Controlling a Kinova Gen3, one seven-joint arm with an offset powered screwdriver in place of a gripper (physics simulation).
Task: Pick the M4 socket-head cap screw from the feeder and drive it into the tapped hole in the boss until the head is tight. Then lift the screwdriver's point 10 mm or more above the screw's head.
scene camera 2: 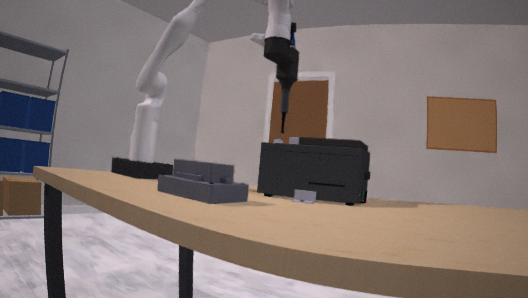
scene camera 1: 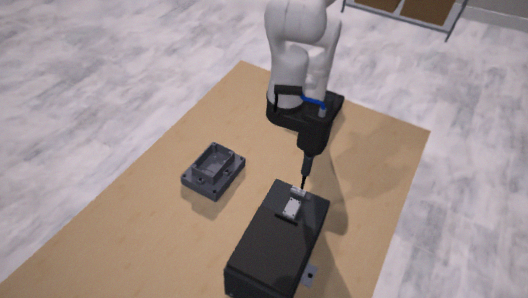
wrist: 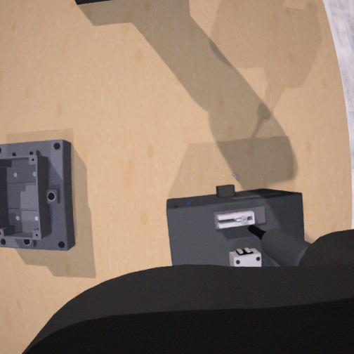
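The black screw feeder [scene camera 1: 265, 237] [scene camera 2: 310, 167] [wrist: 197, 237] stands on the table. In the wrist view a small round screw head [wrist: 243, 219] shows in the feeder's pale slotted pick-up block [wrist: 227, 220] [scene camera 1: 298, 191]. My screwdriver [scene camera 1: 302, 186] [scene camera 2: 283, 131] [wrist: 251, 229] points down with its bit tip a little above that block, apart from it. No screw shows on the tip, so it counts as open. The dark grey housing [scene camera 1: 200, 188] [scene camera 2: 200, 189] [wrist: 64, 225] lies apart from the feeder. Bosses with dark holes [wrist: 51, 196] [scene camera 1: 201, 181] show on its side; thread is too small to tell.
A pale block with dark holes [scene camera 1: 292, 207] [wrist: 246, 259] sits on the feeder's top near the bit. A small grey bracket [scene camera 1: 309, 275] [scene camera 2: 304, 195] stands beside the feeder. A tiny pale piece [wrist: 236, 176] lies on the wooden table [scene camera 1: 150, 220] beyond the feeder.
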